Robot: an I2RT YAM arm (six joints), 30 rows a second.
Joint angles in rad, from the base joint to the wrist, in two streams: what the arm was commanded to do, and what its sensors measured. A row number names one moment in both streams.
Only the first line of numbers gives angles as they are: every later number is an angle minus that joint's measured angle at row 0.
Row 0, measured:
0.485, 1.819, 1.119, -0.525, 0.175, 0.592
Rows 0 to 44, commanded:
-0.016, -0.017, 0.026, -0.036, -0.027, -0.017
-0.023, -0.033, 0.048, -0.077, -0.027, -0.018
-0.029, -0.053, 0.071, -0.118, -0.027, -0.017
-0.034, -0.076, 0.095, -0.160, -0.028, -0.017
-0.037, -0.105, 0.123, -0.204, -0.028, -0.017
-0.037, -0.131, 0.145, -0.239, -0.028, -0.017
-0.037, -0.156, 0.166, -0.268, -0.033, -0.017
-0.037, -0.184, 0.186, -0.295, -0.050, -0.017
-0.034, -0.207, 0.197, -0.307, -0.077, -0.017
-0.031, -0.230, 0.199, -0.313, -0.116, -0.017
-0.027, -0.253, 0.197, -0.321, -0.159, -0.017
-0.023, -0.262, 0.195, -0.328, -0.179, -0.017
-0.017, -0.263, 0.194, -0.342, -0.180, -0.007
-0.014, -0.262, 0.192, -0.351, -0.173, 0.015
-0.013, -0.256, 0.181, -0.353, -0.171, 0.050
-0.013, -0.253, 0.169, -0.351, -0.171, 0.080
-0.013, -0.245, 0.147, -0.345, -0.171, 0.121
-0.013, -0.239, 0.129, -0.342, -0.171, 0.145
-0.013, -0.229, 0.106, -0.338, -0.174, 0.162
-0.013, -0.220, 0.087, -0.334, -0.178, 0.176
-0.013, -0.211, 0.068, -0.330, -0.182, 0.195
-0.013, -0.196, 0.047, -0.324, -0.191, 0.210
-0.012, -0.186, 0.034, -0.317, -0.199, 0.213
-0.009, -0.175, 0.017, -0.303, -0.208, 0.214
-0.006, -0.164, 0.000, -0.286, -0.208, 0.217
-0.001, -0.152, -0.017, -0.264, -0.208, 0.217
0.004, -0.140, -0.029, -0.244, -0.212, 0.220
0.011, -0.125, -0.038, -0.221, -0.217, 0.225
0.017, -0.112, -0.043, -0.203, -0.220, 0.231
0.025, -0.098, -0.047, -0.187, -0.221, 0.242
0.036, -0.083, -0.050, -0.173, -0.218, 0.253
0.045, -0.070, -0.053, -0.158, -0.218, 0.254
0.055, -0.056, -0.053, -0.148, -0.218, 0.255
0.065, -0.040, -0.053, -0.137, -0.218, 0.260
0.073, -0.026, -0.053, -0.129, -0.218, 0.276
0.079, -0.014, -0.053, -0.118, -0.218, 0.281
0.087, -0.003, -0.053, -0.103, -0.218, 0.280
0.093, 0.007, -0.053, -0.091, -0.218, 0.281
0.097, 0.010, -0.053, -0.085, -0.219, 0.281
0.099, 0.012, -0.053, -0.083, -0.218, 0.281
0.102, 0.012, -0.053, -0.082, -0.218, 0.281
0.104, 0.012, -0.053, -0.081, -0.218, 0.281
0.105, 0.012, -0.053, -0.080, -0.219, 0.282
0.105, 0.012, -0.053, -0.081, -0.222, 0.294
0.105, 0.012, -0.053, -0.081, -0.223, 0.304
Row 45, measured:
0.099, 0.010, -0.045, -0.087, -0.222, 0.275
